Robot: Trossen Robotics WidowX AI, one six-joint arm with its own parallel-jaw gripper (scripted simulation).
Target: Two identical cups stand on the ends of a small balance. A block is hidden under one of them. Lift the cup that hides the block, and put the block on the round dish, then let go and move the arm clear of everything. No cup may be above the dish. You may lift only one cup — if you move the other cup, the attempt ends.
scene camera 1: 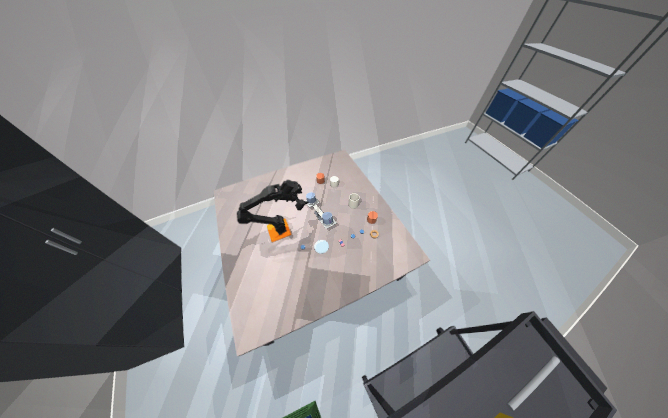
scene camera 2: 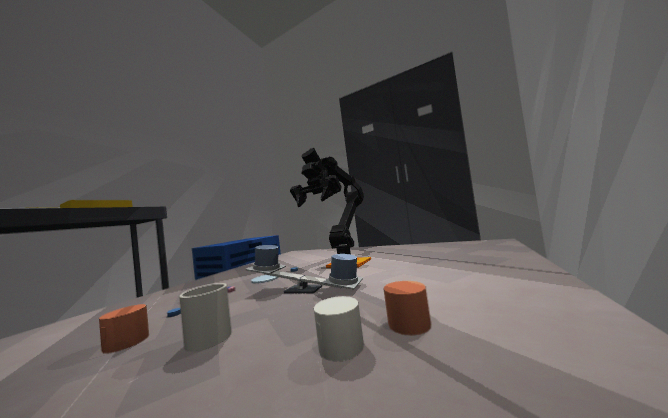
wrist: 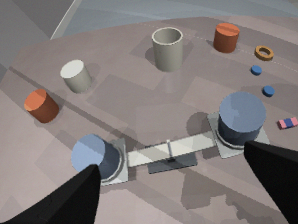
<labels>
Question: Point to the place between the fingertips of my gripper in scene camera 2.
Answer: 309, 203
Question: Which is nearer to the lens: the balance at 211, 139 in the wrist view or the blue-grey cup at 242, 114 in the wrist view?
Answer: The blue-grey cup.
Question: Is my gripper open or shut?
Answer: Open.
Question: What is my gripper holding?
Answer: Nothing.
</labels>
